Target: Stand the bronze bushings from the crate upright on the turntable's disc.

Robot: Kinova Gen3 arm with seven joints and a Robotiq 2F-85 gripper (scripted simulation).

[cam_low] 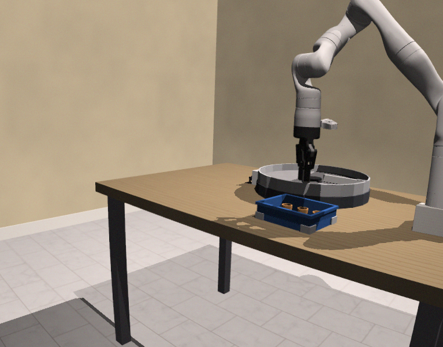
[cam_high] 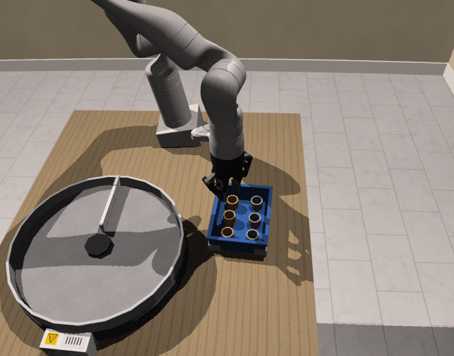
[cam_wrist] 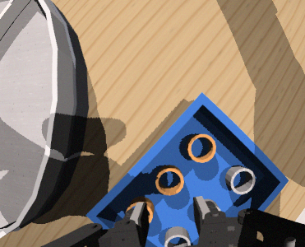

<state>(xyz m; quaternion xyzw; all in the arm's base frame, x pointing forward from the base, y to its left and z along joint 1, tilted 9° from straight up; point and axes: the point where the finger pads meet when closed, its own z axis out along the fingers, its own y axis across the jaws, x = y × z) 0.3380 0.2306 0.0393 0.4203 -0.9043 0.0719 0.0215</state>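
The blue crate lies 100 mm below my hand and 30 mm to the left of it. Also, from my hand: grey turntable disc (300 mm to the right, 150 mm ahead, 80 mm below).
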